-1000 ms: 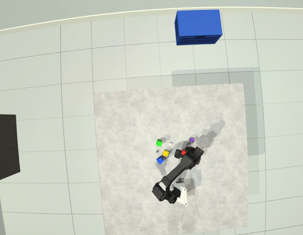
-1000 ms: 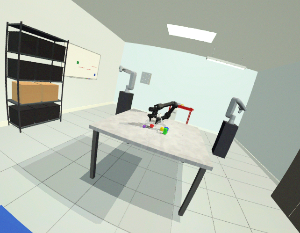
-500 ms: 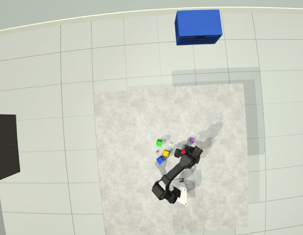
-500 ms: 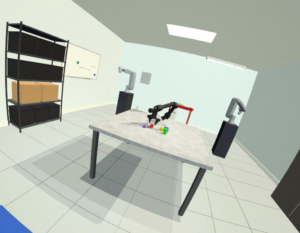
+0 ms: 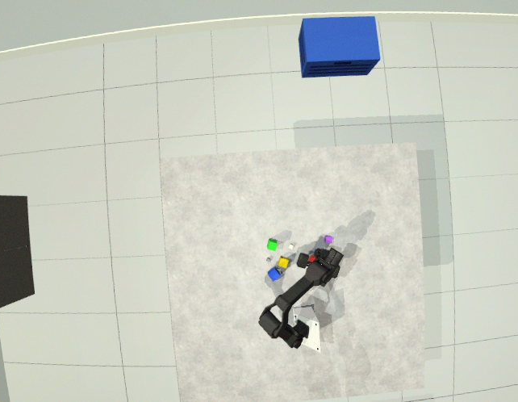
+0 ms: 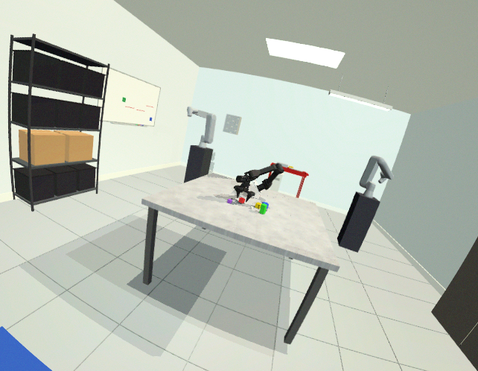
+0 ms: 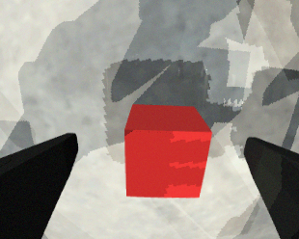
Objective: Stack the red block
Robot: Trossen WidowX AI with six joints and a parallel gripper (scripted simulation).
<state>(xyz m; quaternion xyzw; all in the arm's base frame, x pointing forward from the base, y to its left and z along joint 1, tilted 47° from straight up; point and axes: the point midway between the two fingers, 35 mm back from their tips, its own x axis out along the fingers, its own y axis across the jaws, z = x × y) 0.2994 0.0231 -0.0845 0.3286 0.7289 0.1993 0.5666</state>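
My gripper tip is right at the red block. Also, from my gripper tip: purple block 100 mm ahead, 60 mm to the right, 10 mm below; yellow block 150 mm to the left, 20 mm behind; small white cube 110 mm to the left, 60 mm ahead, 10 mm below.
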